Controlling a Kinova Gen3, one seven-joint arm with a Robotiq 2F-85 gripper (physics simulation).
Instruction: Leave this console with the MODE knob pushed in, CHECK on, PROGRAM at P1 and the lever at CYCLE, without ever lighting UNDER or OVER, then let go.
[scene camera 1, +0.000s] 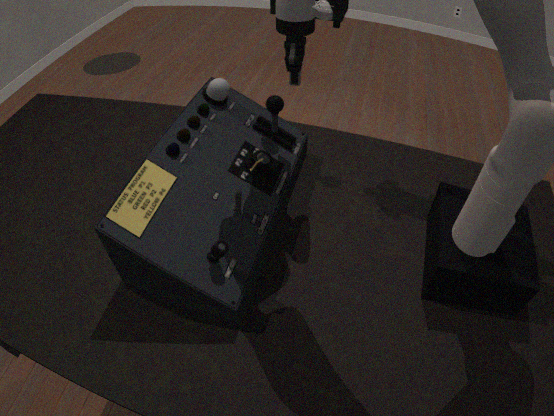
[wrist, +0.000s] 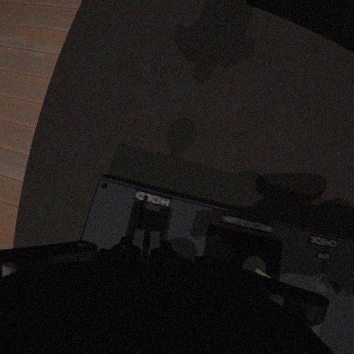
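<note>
The console (scene camera 1: 165, 220) (wrist: 112, 210) stands tilted on the dark table. The black-balled lever (scene camera 1: 275, 104) stands in its slot; in the wrist view it is hard to make out. The PROGRAM knob (scene camera 1: 261, 158) (wrist: 254, 263) has its yellow pointer towards P1. The CHECK toggle (scene camera 1: 238, 202) stands between its labels; its side is unclear. The black MODE knob (scene camera 1: 219, 248) rises from the near end; its depth is unclear. The STATUS dome (scene camera 1: 218, 90) is white. The green, two amber and blue lamps look unlit. My gripper (scene camera 1: 295, 81) (wrist: 145, 246) is shut and empty, above and behind the lever.
A yellow card (scene camera 1: 141, 198) on the console pairs BLUE with P1, GREEN with P3, RED with P2 and YELLOW with P4. The white arm (scene camera 1: 482, 215) rises from a black base block (scene camera 1: 475, 285) to the right. Arm shadows cross the table.
</note>
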